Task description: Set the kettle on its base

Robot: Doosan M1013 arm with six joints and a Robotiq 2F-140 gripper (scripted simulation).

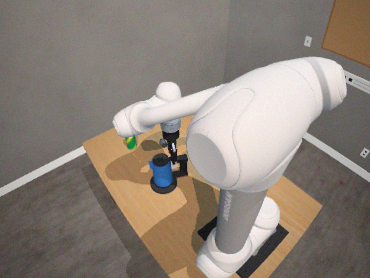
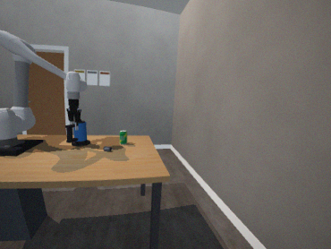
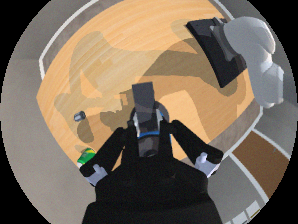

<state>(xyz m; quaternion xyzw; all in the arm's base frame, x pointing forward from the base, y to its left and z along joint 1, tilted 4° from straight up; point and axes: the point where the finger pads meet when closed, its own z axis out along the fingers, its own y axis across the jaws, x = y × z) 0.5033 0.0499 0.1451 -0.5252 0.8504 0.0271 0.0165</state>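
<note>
Now: the blue kettle 50 mm below my hand, 20 mm to the left of it and 10 mm ahead of it. Also, from my hand: round black base: 160 mm below, 50 mm to the left, 30 mm ahead; green can: 400 mm ahead, 110 mm below, 40 mm to the left.
</note>
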